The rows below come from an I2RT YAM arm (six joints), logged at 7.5 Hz.
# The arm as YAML. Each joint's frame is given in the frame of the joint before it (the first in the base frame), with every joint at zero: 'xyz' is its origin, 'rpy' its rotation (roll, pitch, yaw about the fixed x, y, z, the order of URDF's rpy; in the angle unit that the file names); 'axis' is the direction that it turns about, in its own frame. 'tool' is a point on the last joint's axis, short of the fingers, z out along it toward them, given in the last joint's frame.
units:
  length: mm
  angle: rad
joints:
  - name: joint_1
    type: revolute
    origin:
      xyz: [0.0, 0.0, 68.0]
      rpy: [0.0, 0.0, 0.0]
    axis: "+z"
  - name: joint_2
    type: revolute
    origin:
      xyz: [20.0, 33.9, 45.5]
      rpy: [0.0, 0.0, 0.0]
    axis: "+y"
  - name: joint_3
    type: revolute
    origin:
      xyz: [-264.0, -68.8, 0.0]
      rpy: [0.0, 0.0, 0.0]
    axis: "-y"
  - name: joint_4
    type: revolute
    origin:
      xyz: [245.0, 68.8, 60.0]
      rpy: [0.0, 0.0, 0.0]
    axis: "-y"
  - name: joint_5
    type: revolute
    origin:
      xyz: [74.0, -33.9, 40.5]
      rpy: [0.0, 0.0, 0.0]
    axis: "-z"
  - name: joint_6
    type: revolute
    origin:
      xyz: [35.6, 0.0, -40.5]
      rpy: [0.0, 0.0, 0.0]
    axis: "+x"
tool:
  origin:
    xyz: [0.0, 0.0, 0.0]
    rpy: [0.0, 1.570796, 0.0]
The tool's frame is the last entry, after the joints.
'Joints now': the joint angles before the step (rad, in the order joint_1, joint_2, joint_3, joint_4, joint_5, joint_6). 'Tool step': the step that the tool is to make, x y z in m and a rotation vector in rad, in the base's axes. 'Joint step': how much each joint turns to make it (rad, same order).
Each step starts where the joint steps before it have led.
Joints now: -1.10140 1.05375 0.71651 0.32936 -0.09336 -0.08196
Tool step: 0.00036 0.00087 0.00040 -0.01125 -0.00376 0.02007
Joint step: 0.00002 -0.00211 -0.00445 0.01389 -0.02005 -0.00179
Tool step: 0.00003 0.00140 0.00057 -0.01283 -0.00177 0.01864
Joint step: 0.00000 -0.00496 -0.00520 0.01199 -0.01868 -0.00408
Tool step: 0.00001 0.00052 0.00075 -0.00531 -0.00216 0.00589
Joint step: 0.00017 -0.00201 -0.00042 0.00408 -0.00573 -0.00038
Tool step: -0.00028 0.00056 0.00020 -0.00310 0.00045 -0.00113
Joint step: 0.00020 -0.00289 -0.00157 0.00099 0.00129 -0.00185
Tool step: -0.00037 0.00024 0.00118 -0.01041 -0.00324 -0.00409
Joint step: -0.00037 -0.00173 -0.00067 0.00944 0.00366 -0.00194
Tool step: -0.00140 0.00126 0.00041 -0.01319 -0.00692 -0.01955
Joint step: 0.00006 -0.00774 -0.00842 0.01550 0.01960 -0.00061
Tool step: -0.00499 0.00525 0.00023 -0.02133 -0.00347 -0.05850
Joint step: -0.00008 -0.03216 -0.02208 0.00968 0.05793 -0.01000
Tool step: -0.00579 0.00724 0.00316 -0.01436 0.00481 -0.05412
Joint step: 0.00002 -0.04403 -0.01012 -0.02370 0.05320 -0.01474
